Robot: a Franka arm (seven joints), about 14 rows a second.
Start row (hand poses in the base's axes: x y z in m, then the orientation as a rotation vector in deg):
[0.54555 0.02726 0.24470 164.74 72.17 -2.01]
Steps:
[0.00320 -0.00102 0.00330 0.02 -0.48 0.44]
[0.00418 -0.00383 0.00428 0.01 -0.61 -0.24]
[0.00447 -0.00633 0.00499 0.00 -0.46 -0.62]
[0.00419 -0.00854 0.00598 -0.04 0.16 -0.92]
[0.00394 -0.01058 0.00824 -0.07 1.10 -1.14]
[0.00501 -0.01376 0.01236 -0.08 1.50 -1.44]
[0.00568 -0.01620 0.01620 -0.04 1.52 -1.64]
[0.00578 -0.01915 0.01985 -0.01 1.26 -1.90]
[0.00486 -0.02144 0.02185 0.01 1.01 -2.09]
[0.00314 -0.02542 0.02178 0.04 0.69 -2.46]
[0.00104 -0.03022 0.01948 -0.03 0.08 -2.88]
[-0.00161 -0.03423 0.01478 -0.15 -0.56 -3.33]
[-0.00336 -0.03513 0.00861 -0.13 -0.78 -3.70]
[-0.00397 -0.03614 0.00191 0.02 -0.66 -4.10]
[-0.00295 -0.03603 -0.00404 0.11 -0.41 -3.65]
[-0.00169 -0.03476 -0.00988 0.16 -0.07 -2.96]
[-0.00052 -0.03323 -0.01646 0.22 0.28 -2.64]
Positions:
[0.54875 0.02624 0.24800 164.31 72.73 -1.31]
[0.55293 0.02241 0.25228 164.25 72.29 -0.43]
[0.55740 0.01608 0.25727 164.47 71.32 0.22]
[0.56159 0.00754 0.26325 165.06 70.01 -0.04]
[0.56553 -0.00304 0.27149 166.07 68.51 -1.68]
[0.57054 -0.01680 0.28385 -167.05 -66.48 3.91]
[0.57622 -0.03300 0.30005 -167.40 -63.87 6.13]
[0.58200 -0.05215 0.31990 -167.89 -60.90 7.93]
[0.58686 -0.07359 0.34175 -168.48 -57.67 9.34]
[0.59000 -0.09901 0.36353 -169.26 -53.91 10.25]
[0.59104 -0.12923 0.38301 -170.41 -49.59 10.29]
[0.58943 -0.16346 0.39779 -171.93 -44.65 9.42]
[0.58607 -0.19859 0.40640 -173.47 -39.11 8.19]
[0.58210 -0.23473 0.40831 -174.74 -32.89 7.07]
[0.57915 -0.27076 0.40427 -175.55 -27.30 6.30]
[0.57746 -0.30552 0.39439 -175.95 -22.74 6.05]
[0.57694 -0.33875 0.37793 -176.08 -18.65 6.33]

